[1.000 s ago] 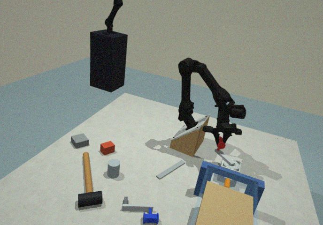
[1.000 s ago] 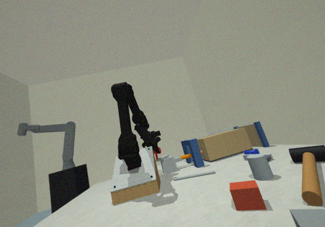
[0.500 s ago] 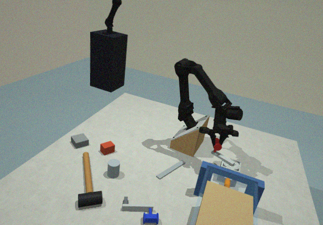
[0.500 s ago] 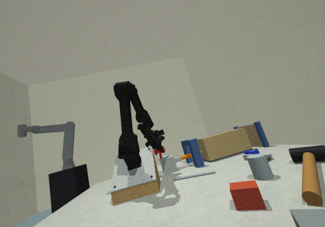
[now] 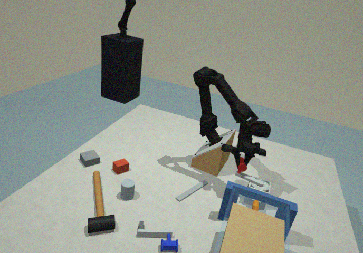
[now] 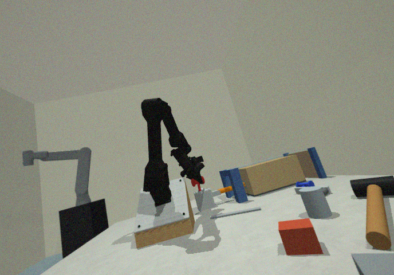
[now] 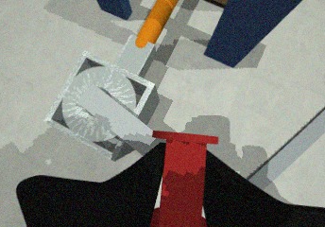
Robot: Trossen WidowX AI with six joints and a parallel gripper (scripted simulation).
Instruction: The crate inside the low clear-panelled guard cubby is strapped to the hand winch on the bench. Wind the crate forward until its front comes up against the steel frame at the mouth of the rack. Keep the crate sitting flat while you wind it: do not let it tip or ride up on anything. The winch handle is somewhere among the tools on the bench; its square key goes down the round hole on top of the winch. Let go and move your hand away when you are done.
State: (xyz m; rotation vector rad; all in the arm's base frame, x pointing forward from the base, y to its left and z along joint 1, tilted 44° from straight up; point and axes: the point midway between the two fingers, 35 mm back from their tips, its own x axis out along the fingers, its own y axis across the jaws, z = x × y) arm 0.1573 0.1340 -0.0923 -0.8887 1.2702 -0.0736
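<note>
The red-knobbed crank handle is 30 mm to the left of my gripper tip, 30 mm below it and 10 mm behind it. Round my gripper tip: blue steel frame 160 mm ahead, 100 mm to the left, 30 mm below; red knob 10 mm to the right, 10 mm behind; winch 100 mm below, 80 mm to the left, 20 mm behind.
</note>
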